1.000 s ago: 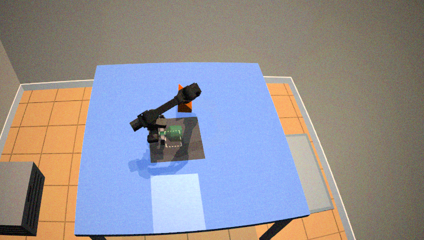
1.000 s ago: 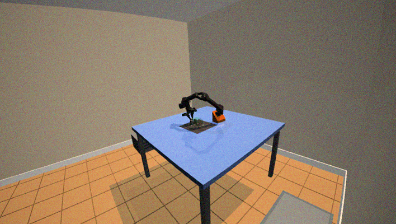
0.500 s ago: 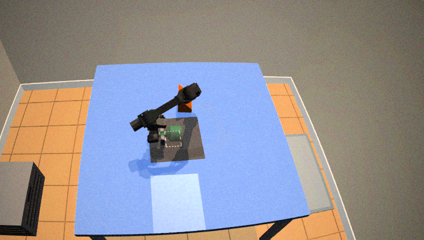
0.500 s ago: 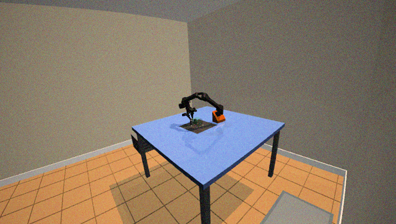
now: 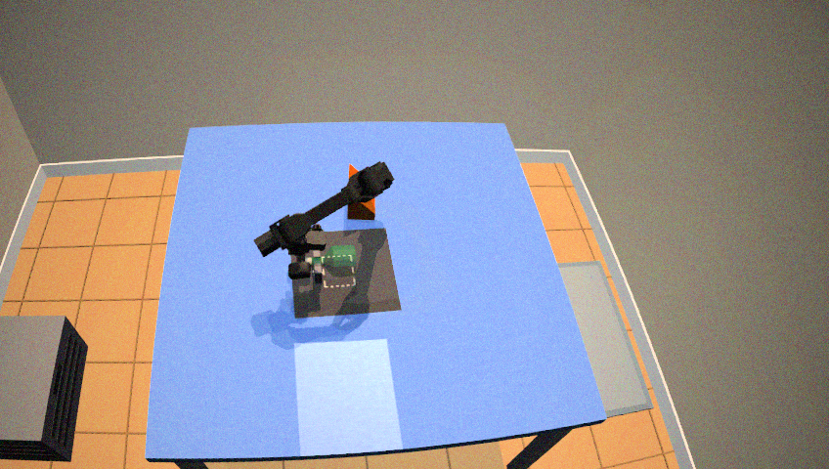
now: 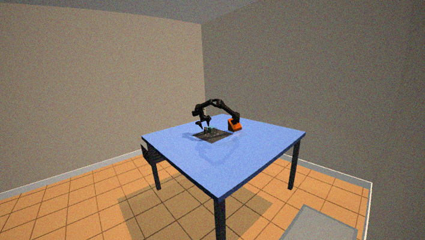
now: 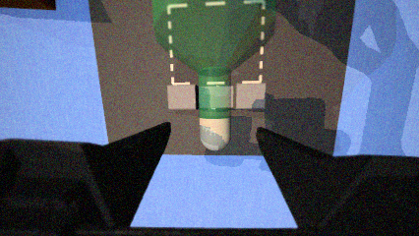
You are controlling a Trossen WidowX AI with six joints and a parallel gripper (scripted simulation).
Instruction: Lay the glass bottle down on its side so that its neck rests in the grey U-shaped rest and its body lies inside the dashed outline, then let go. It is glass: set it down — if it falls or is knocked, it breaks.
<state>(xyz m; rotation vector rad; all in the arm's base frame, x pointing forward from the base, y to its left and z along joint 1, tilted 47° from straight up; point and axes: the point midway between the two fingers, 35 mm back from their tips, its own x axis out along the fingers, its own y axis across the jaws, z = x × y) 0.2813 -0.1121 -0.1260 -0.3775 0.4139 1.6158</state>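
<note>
My gripper tip is 5 cm to the right of the glass bottle. Round my gripper tip: dark mat 11 cm to the left, 5 cm below, 1 cm behind.
</note>
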